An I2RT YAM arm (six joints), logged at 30 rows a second.
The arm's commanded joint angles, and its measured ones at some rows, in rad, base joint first. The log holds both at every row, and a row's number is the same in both.
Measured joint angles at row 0:
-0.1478, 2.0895, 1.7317, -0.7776, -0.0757, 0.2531
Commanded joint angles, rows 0 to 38:
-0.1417, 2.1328, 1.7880, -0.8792, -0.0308, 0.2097
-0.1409, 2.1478, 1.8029, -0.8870, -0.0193, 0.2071
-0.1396, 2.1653, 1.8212, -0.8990, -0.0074, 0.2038
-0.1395, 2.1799, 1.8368, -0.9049, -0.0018, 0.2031
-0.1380, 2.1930, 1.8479, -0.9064, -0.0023, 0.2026
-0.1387, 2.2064, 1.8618, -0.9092, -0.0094, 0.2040
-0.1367, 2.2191, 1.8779, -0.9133, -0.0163, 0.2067
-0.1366, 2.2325, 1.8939, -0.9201, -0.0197, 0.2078
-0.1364, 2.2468, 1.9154, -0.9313, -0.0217, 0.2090
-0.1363, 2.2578, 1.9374, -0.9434, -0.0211, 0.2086
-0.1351, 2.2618, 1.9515, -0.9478, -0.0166, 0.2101
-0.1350, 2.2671, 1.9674, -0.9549, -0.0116, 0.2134
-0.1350, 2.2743, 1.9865, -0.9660, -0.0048, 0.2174
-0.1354, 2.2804, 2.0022, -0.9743, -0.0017, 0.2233
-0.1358, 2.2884, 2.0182, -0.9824, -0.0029, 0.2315
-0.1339, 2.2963, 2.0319, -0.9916, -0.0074, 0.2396
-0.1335, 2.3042, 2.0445, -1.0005, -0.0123, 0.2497
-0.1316, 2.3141, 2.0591, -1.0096, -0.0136, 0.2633
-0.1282, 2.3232, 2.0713, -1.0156, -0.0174, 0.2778
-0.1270, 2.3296, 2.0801, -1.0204, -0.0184, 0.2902
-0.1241, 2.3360, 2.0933, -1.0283, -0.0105, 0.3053
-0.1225, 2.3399, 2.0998, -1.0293, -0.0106, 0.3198
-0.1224, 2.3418, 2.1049, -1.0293, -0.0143, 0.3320
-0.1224, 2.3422, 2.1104, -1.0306, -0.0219, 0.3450
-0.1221, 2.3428, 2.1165, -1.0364, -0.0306, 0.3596
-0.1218, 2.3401, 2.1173, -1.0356, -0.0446, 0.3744
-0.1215, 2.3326, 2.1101, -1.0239, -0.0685, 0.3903
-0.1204, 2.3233, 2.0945, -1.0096, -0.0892, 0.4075
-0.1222, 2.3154, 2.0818, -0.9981, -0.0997, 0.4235
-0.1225, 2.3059, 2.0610, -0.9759, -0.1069, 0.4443
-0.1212, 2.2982, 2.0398, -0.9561, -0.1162, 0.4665
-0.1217, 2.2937, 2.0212, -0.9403, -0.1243, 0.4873
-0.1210, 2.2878, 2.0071, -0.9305, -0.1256, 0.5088
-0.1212, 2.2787, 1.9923, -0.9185, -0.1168, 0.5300
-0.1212, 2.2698, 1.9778, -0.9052, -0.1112, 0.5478
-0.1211, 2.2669, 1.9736, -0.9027, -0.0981, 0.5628
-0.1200, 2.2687, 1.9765, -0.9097, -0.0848, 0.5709
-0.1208, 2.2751, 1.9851, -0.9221, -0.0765, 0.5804
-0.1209, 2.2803, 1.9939, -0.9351, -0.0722, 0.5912
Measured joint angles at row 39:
-0.1223, 2.2787, 1.9831, -0.9321, -0.0948, 0.5278
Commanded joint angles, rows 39 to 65:
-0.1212, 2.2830, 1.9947, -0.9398, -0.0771, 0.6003
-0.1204, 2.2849, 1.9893, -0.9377, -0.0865, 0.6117
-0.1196, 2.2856, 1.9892, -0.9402, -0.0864, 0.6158
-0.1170, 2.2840, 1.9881, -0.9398, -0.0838, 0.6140
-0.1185, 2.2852, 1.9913, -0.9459, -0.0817, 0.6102
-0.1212, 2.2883, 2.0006, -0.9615, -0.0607, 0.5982
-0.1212, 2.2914, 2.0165, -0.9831, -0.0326, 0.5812
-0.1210, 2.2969, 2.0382, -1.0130, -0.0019, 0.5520
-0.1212, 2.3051, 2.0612, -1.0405, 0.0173, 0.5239
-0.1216, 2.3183, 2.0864, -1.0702, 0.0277, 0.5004
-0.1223, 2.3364, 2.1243, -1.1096, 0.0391, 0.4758
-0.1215, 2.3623, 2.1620, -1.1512, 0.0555, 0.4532
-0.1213, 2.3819, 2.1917, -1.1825, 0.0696, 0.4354
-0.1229, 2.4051, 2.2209, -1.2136, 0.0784, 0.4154
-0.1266, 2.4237, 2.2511, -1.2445, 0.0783, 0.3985
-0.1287, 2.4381, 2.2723, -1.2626, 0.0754, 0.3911
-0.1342, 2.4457, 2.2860, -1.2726, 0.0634, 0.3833
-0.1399, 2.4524, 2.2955, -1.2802, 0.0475, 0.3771
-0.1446, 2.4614, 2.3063, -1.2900, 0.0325, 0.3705
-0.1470, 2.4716, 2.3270, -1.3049, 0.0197, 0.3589
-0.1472, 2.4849, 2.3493, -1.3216, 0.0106, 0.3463
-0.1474, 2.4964, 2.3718, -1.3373, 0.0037, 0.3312
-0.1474, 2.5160, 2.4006, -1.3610, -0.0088, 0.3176
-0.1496, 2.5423, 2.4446, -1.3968, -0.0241, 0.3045
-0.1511, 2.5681, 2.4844, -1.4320, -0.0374, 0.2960
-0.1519, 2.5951, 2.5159, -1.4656, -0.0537, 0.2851
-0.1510, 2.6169, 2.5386, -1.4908, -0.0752, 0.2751
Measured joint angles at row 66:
-0.1528, 2.5782, 2.4897, -1.3537, -0.0113, 0.3283
